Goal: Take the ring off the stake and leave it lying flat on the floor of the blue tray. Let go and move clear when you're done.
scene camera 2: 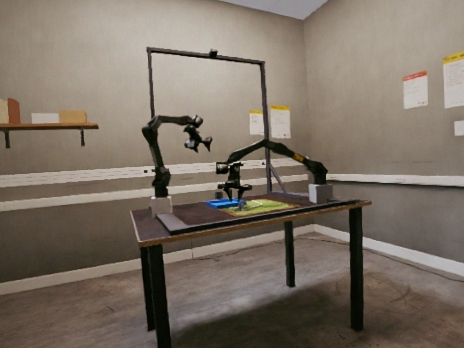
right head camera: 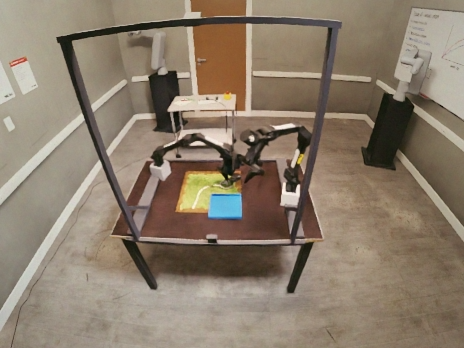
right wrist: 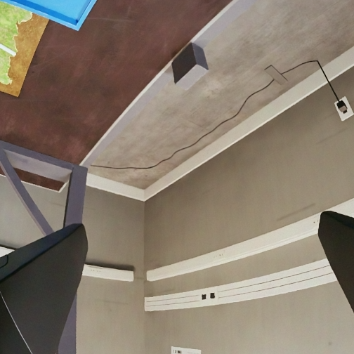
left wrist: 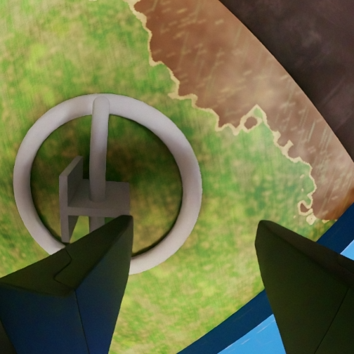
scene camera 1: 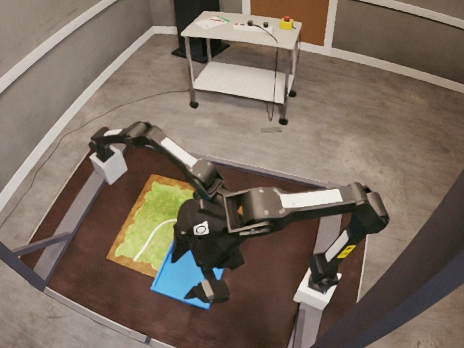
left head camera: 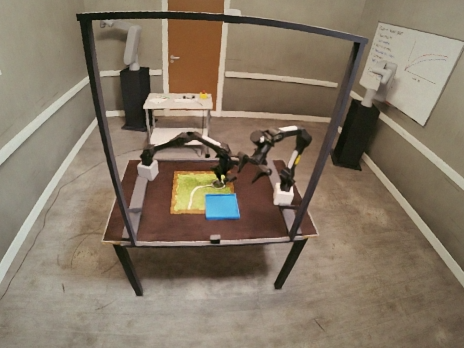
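Where they show: left gripper, fingertip midpoint: [scene camera 2: 234,202] [right head camera: 229,183] [left head camera: 222,183]; right gripper, fingertip midpoint: [scene camera 2: 203,152] [right head camera: 237,178] [scene camera 1: 178,280] [left head camera: 244,178]; left arm's base, origin of the base link: [scene camera 2: 320,184] [right head camera: 159,163] [scene camera 1: 105,154] [left head camera: 147,163]; right arm's base, origin of the base link: [scene camera 2: 161,197] [right head camera: 291,189] [scene camera 1: 320,282] [left head camera: 284,188].
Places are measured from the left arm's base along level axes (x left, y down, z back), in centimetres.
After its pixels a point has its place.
A pale ring [left wrist: 191,185] lies around the grey stake [left wrist: 98,150] on the green mat [left head camera: 181,182] @[x 0.4, y 10.2, z -24.4 cm] [left wrist: 50,50]. The stake's bar reaches over the ring's top edge in the left wrist view. My left gripper [left wrist: 195,230] [left head camera: 225,181] @[x 4.3, y 6.2, z -51.7 cm] [scene camera 2: 236,199] @[x 4.3, y 6.2, z -51.7 cm] is partly open and points down close over the ring; one fingertip overlaps the ring's inside in that view, the other is outside it, and nothing is between them. The blue tray [left head camera: 222,218] @[x -22.2, y 9.7, z -58.5 cm] [right head camera: 225,218] @[x -22.0, y 9.9, z -59.1 cm] [left wrist: 250,306] stands beside them. My right gripper [right wrist: 205,231] [scene camera 1: 181,278] @[x -23.5, y -23.9, z -67.5 cm] [scene camera 2: 203,150] @[x -23.5, y -23.9, z -67.5 cm] is open and empty, raised above the table.
The raised right arm is close to the left arm and hides part of the tray in scene camera 1. A white line is drawn on the mat. Dark frame posts [left head camera: 102,125] @[x -55.1, y -58.4, z -19.6 cm] [right head camera: 325,100] @[x -26.4, y -68.5, z -99.9 cm] stand at the table's sides. A small cart [scene camera 1: 240,37] stands behind the table.
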